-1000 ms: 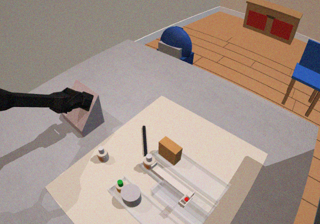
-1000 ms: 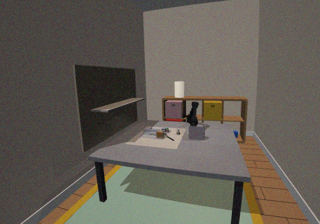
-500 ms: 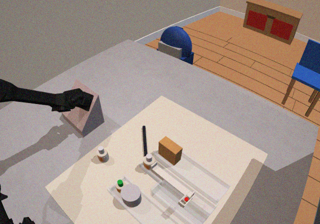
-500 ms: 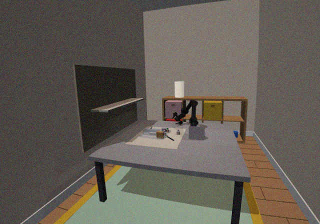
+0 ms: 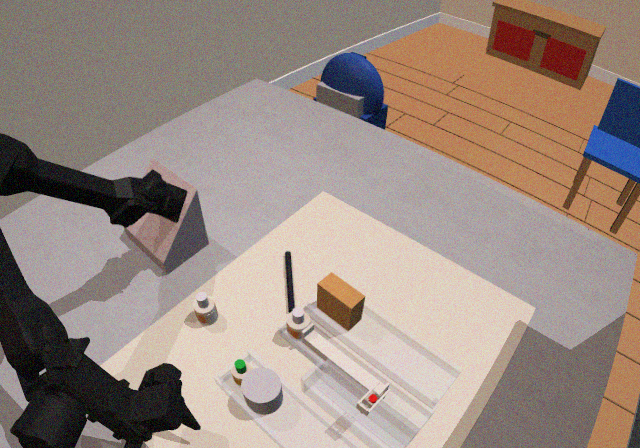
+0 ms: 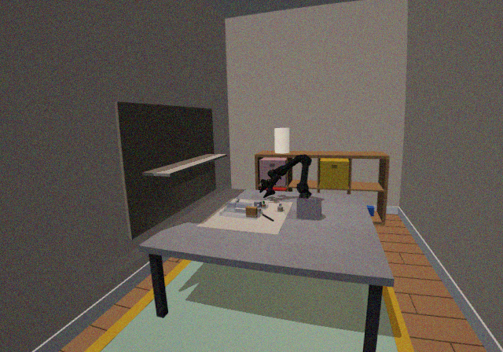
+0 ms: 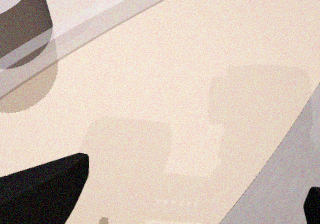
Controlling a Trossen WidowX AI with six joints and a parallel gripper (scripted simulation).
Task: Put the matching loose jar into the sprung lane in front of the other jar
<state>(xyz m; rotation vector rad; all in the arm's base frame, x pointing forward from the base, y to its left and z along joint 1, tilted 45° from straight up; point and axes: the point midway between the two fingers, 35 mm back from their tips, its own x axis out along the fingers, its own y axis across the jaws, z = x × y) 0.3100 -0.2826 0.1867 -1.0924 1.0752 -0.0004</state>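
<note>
Now: the grey cylinder 15 cm to the left of my gripper tip, 3 cm below it and 1 cm ahead of it. Also, from my gripper tip: red dot (21 cm to the left, 16 cm ahead, 1 cm above); brown box (36 cm to the left, 2 cm below, 2 cm ahead); black stick (37 cm to the left, 9 cm behind, 5 cm below).
</note>
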